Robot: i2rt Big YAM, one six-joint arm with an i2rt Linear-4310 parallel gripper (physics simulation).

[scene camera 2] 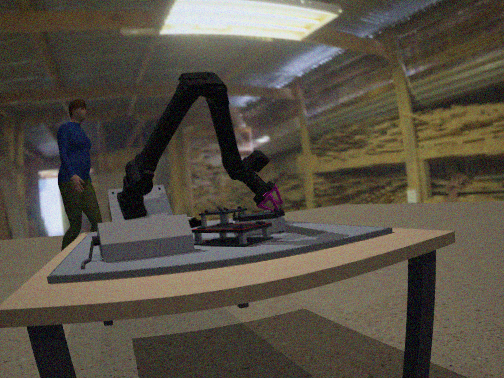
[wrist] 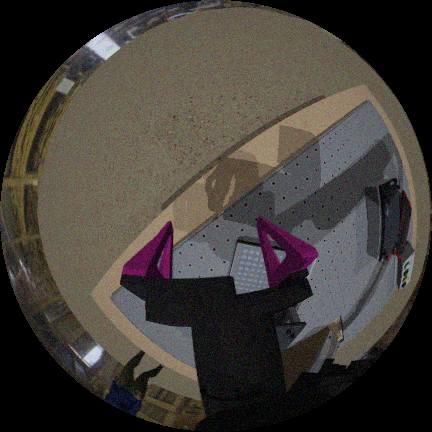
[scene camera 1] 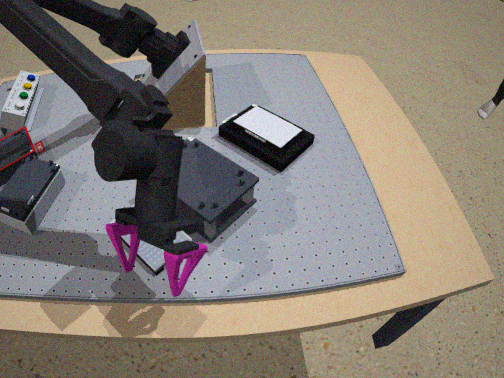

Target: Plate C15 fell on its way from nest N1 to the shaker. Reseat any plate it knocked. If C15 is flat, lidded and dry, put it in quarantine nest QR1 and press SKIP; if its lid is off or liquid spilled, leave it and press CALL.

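Places are measured from the arm's base along level axes (x ahead, y left, z up), in centimetres.
Pixels of known places: gripper, fingertip midpoint: (wrist: 215, 222) (scene camera 1: 151, 283); arm's base at its link origin: (scene camera 2: 131, 205) (scene camera 1: 171, 55).
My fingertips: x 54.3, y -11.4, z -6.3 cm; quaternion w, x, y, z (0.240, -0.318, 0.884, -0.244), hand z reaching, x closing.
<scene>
For each thing: its middle in the pictures, then the offset to it from my fingertips. "spot": a spot on its surface instead.
- light well plate at the middle of its body: (wrist: 271, 276) (scene camera 1: 148, 232) dx -11.5, dy +1.0, dz -3.6 cm
- white-topped plate at the middle of its body: (scene camera 1: 267, 127) dx -30.3, dy +28.1, dz -1.8 cm
- black nest at a spot on its surface: (scene camera 1: 285, 159) spot: dx -21.3, dy +28.6, dz -2.5 cm
- button box at a spot on its surface: (scene camera 1: 20, 102) spot: dx -55.0, dy -30.9, dz +2.2 cm
- dark raised platform at the middle of its body: (scene camera 1: 199, 183) (scene camera 2: 223, 217) dx -18.1, dy +11.4, dz -1.3 cm
- grey block with a dark top, surface spot: (scene camera 1: 30, 185) spot: dx -24.3, dy -22.4, dz +0.7 cm
- red-edged unit at the middle of its body: (scene camera 1: 4, 158) (scene camera 2: 231, 233) (wrist: 400, 225) dx -38.9, dy -33.7, dz -2.5 cm
My gripper (scene camera 1: 152, 282) (scene camera 2: 271, 207) (wrist: 215, 222) is open, with its magenta fingers wide apart and nothing between them. It hangs above the pegboard near the front edge. A light well plate (scene camera 1: 151, 256) (wrist: 247, 265) lies on the board below it, nearer the right finger in the wrist view. Its rows of wells show; the gripper hides part of it. Its label and whether a lid covers it cannot be made out. A white-topped plate (scene camera 1: 270, 125) sits in a black nest (scene camera 1: 285, 159). The button box (scene camera 1: 20, 102) (wrist: 406, 270) has blue, yellow, green and white buttons.
A dark raised platform (scene camera 1: 220, 182) stands close behind the gripper. A grey block with a dark top (scene camera 1: 30, 185) and a red-edged unit (scene camera 1: 15, 150) stand at the left. A tilted panel on a brown block (scene camera 1: 187, 102) stands at the back. A person (scene camera 2: 75, 145) stands beyond the table.
</scene>
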